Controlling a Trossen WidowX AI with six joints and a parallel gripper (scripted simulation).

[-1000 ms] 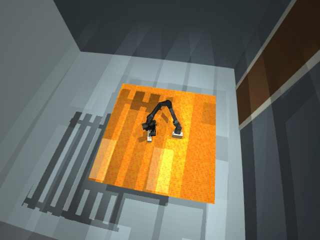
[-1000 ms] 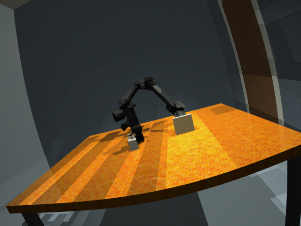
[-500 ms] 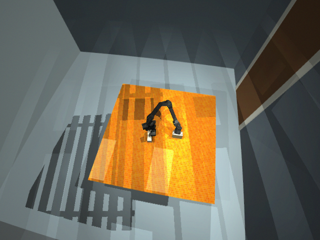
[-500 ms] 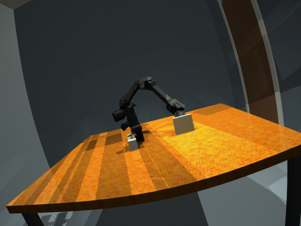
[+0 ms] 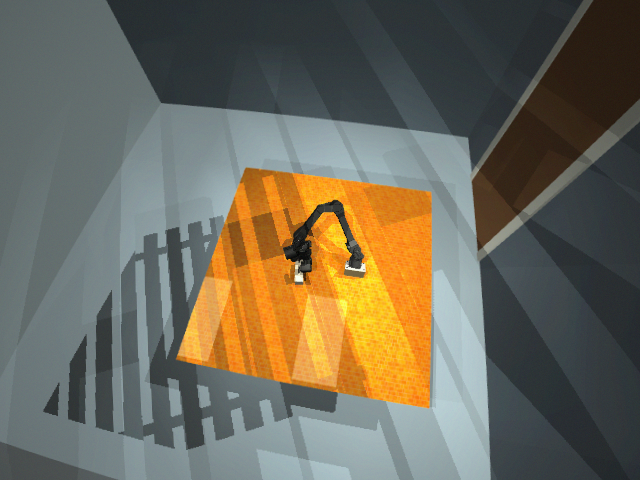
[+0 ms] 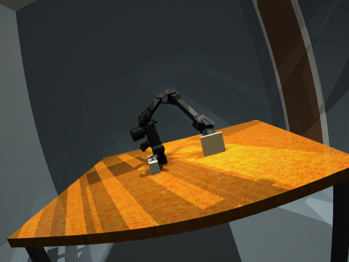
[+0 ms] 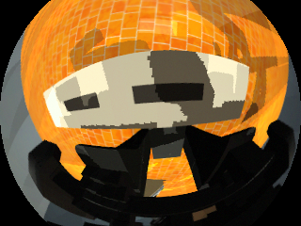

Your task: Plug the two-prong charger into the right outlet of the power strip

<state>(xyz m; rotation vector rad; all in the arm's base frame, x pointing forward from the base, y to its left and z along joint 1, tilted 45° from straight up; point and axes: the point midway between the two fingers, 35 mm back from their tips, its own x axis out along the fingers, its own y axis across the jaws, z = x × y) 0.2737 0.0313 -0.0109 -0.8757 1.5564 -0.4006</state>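
The dark two-prong charger is 2 cm ahead of my gripper tip, 1 cm to the left of it and 1 cm above it.
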